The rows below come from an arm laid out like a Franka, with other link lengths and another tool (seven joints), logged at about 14 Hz.
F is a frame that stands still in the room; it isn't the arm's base.
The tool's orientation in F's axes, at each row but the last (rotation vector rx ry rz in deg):
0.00, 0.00, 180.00
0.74, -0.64, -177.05
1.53, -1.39, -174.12
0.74, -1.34, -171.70
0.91, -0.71, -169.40
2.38, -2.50, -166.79
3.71, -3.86, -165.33
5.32, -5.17, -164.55
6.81, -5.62, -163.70
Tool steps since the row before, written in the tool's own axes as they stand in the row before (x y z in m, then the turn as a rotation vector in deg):
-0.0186, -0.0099, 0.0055, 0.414, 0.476, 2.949
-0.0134, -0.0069, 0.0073, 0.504, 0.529, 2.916
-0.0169, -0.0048, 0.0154, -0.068, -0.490, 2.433
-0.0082, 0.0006, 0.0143, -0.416, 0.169, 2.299
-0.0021, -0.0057, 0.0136, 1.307, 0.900, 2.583
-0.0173, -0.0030, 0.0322, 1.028, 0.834, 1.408
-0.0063, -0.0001, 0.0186, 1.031, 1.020, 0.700
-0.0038, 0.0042, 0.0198, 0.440, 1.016, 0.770
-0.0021, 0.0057, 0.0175, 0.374, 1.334, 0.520
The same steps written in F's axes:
0.0186, 0.0099, 0.0055, -0.414, -0.476, 2.949
0.0130, 0.0076, 0.0074, -0.501, -0.534, 2.916
0.0160, 0.0067, 0.0156, -0.027, 0.531, 2.425
0.0081, 0.0008, 0.0144, 0.414, -0.073, 2.304
0.0009, 0.0061, 0.0136, -1.149, -1.106, 2.578
0.0151, 0.0077, 0.0325, -0.855, -1.009, 1.409
0.0051, 0.0024, 0.0188, -0.776, -1.218, 0.712
0.0033, -0.0020, 0.0202, -0.213, -1.054, 0.814
0.0020, -0.0039, 0.0180, -0.041, -1.354, 0.595

